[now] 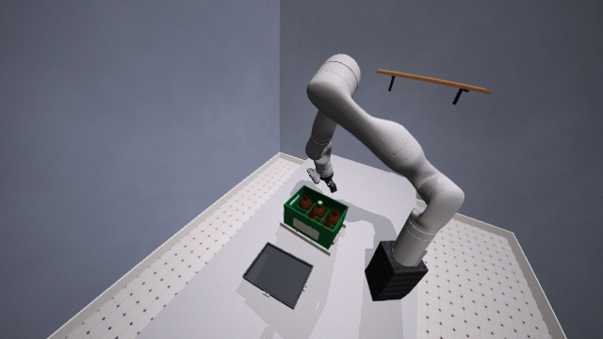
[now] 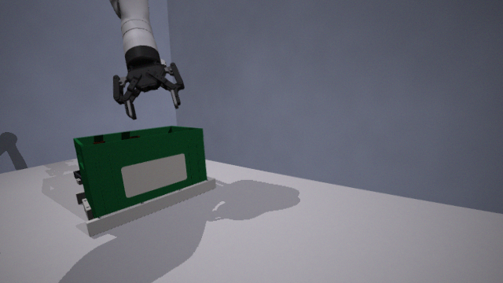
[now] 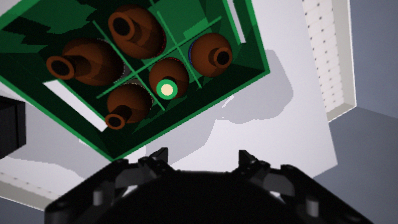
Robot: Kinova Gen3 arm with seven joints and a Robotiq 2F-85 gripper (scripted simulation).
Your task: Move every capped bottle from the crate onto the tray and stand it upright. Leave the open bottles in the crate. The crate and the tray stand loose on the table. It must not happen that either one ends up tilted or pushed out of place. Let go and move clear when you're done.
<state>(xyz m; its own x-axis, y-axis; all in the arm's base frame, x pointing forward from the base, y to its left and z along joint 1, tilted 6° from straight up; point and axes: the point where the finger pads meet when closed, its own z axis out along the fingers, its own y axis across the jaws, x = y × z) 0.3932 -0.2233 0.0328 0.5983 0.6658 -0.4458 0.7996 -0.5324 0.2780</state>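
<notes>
The brown bottle is 8 cm to the left of my hand and 14 cm below it. Also, from my hand: green crate (1 cm ahead, 12 cm to the left, 15 cm below); then dark tray (3 cm ahead, 42 cm to the left, 22 cm below).
</notes>
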